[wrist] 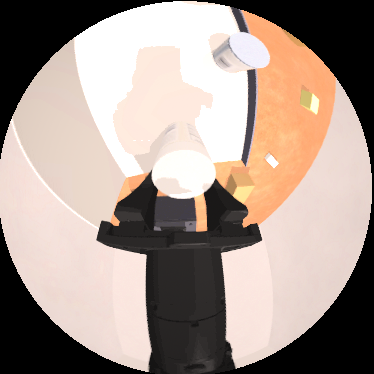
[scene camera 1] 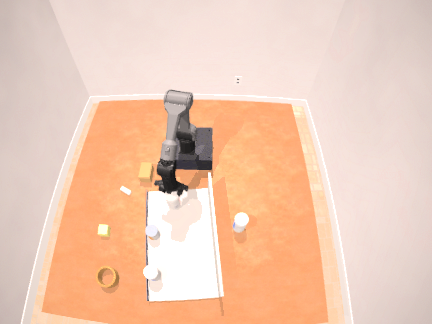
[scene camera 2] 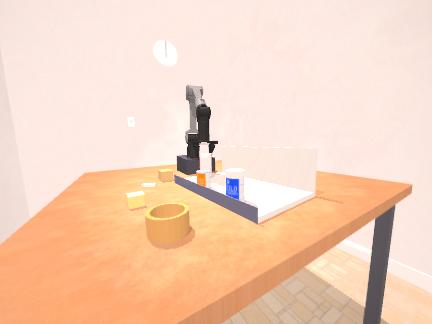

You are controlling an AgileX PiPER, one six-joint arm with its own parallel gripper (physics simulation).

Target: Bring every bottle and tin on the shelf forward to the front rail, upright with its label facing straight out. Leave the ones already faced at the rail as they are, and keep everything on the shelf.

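Observation:
My gripper (scene camera 1: 173, 193) (scene camera 2: 205, 145) (wrist: 181, 173) is shut on a white bottle (scene camera 1: 173, 201) (scene camera 2: 205, 161) (wrist: 182, 142), held upright at the robot-side end of the white shelf (scene camera 1: 185, 265) (scene camera 2: 280, 197) (wrist: 227, 125). A red edge shows low on it in scene camera 2; its base is hidden there. An orange-labelled tin (scene camera 1: 151, 231) (scene camera 2: 202, 178) (wrist: 242, 52) stands upright at the dark front rail (scene camera 1: 147, 255) (scene camera 2: 220, 200) (wrist: 252, 110). A blue-labelled bottle (scene camera 1: 150, 272) (scene camera 2: 234, 185) stands upright near the rail's far end, label toward the rail side.
The tall back panel (scene camera 1: 216, 240) (scene camera 2: 280, 167) edges the shelf. Behind it a white bottle (scene camera 1: 240, 222) stands on the table. In front lie an orange block (scene camera 1: 145, 171) (scene camera 2: 165, 175) (wrist: 241, 186), a white piece (scene camera 1: 125, 190), a yellow cube (scene camera 1: 103, 230) (scene camera 2: 135, 200) and a ring (scene camera 2: 167, 231).

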